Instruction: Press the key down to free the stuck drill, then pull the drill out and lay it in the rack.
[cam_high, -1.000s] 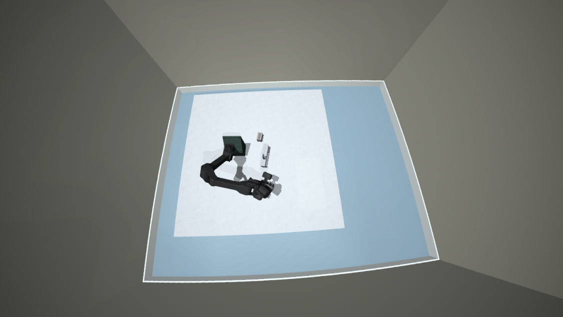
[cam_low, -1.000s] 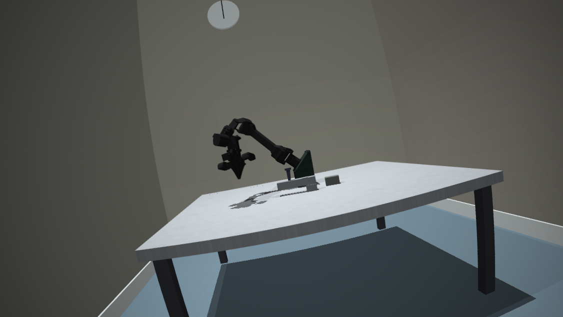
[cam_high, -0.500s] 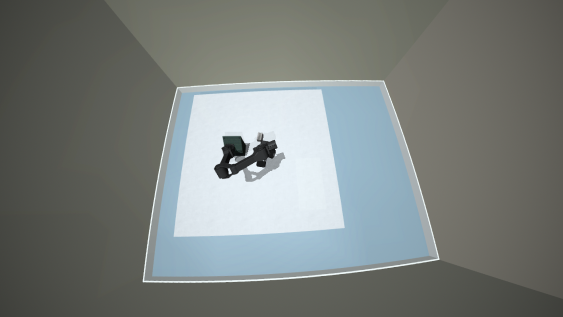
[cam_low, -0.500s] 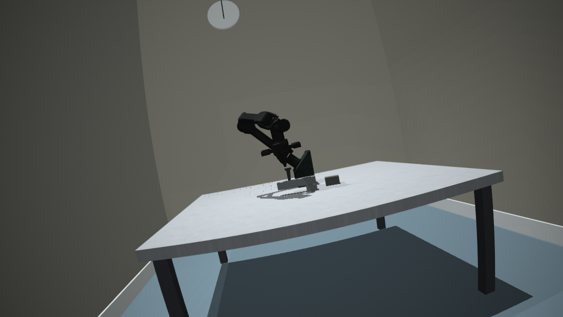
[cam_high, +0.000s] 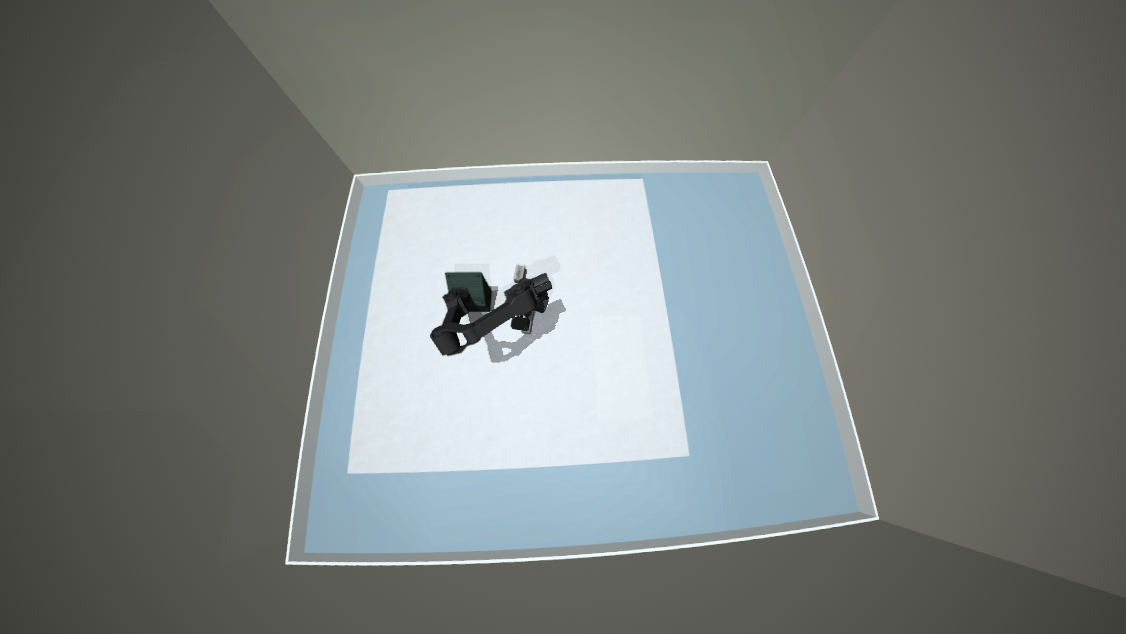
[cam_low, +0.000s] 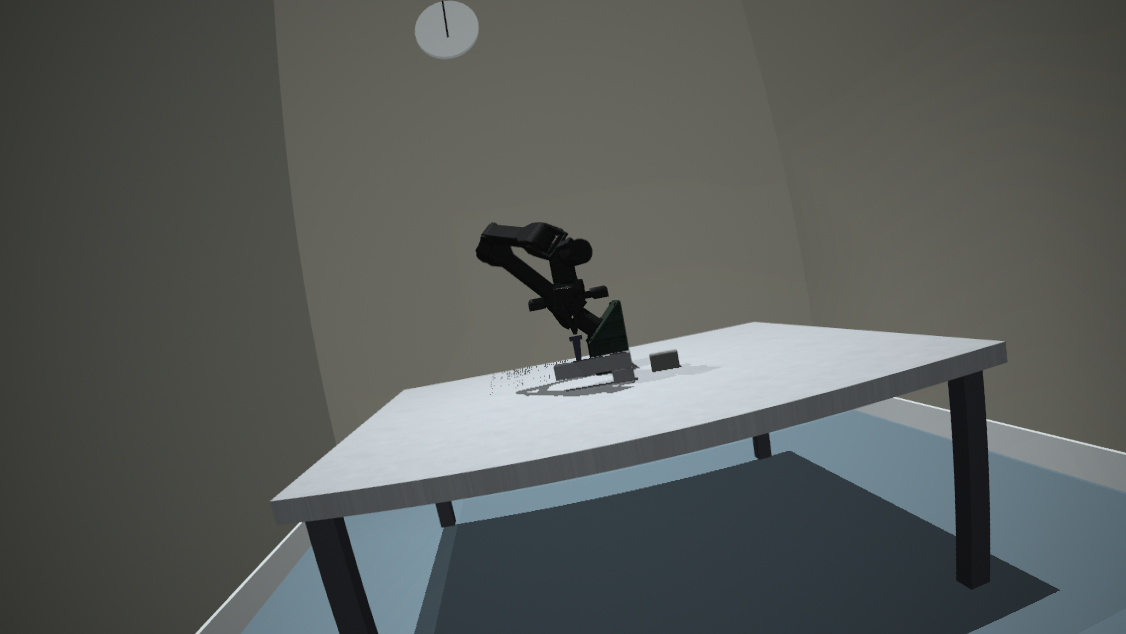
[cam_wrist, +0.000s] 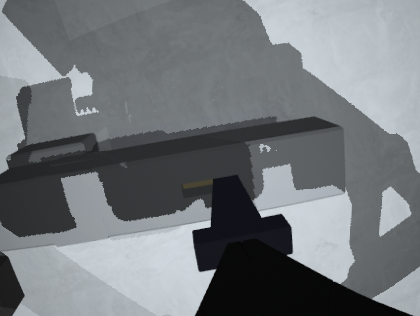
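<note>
Right now my gripper tip is 40 mm above the dark blue key. Round my gripper tip: drill: 80 mm below, 50 mm to the left, 10 mm ahead; then grey rack: 210 mm to the left, 110 mm below, 50 mm behind; then long grey fixture: 90 mm below, 30 mm to the left.
</note>
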